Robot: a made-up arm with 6 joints. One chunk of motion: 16 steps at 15 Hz.
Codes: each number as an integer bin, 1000 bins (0 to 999) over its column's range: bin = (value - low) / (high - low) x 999, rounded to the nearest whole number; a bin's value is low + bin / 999 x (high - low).
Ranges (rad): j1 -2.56..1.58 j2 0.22..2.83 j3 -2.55..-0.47 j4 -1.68..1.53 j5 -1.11..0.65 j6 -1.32..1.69
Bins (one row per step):
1: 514 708 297 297 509 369
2: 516 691 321 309 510 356
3: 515 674 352 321 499 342
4: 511 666 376 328 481 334
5: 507 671 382 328 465 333
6: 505 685 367 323 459 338
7: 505 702 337 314 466 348
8: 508 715 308 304 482 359
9: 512 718 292 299 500 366
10: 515 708 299 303 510 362
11: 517 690 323 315 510 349
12: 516 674 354 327 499 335
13: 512 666 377 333 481 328
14: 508 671 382 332 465 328
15: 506 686 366 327 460 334
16: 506 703 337 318 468 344
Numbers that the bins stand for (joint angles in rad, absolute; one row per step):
1: -0.4299 2.0697 -1.9316 -0.7257 -0.2133 -0.2082
2: -0.4216 2.0253 -1.8817 -0.6871 -0.2115 -0.2474
3: -0.4258 1.9809 -1.8171 -0.6486 -0.2309 -0.2895
4: -0.4423 1.9600 -1.7671 -0.6261 -0.2626 -0.3137
5: -0.4589 1.9731 -1.7546 -0.6261 -0.2908 -0.3167
6: -0.4672 2.0096 -1.7859 -0.6421 -0.3014 -0.3016
7: -0.4672 2.0541 -1.8483 -0.6711 -0.2890 -0.2715
8: -0.4548 2.0880 -1.9087 -0.7032 -0.2608 -0.2383
9: -0.4382 2.0959 -1.9420 -0.7192 -0.2291 -0.2172
10: -0.4258 2.0697 -1.9275 -0.7064 -0.2115 -0.2293
11: -0.4175 2.0227 -1.8775 -0.6678 -0.2115 -0.2685
12: -0.4216 1.9809 -1.8129 -0.6293 -0.2309 -0.3106
13: -0.4382 1.9600 -1.7651 -0.6100 -0.2626 -0.3317
14: -0.4548 1.9731 -1.7546 -0.6132 -0.2908 -0.3317
15: -0.4631 2.0123 -1.7880 -0.6293 -0.2996 -0.3137
16: -0.4631 2.0567 -1.8483 -0.6582 -0.2855 -0.2835

